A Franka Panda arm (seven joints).
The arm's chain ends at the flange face. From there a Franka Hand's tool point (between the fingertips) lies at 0.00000 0.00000 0.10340 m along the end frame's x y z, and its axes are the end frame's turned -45 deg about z.
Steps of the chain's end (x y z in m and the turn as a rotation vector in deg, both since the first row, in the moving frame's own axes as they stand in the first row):
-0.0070, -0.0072, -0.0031, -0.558, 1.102, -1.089
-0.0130, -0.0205, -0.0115, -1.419, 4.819, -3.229
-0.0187, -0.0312, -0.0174, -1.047, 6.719, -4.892
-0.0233, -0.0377, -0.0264, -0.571, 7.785, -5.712
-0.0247, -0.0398, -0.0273, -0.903, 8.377, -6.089
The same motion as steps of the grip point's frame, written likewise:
0.0009, -0.0079, -0.0031, -1.174, 0.385, -1.089
0.0099, -0.0159, -0.0119, -4.411, 2.404, -3.229
0.0165, -0.0257, -0.0181, -5.491, 4.011, -4.892
0.0199, -0.0330, -0.0274, -5.909, 5.101, -5.712
0.0208, -0.0343, -0.0284, -6.562, 5.285, -6.089

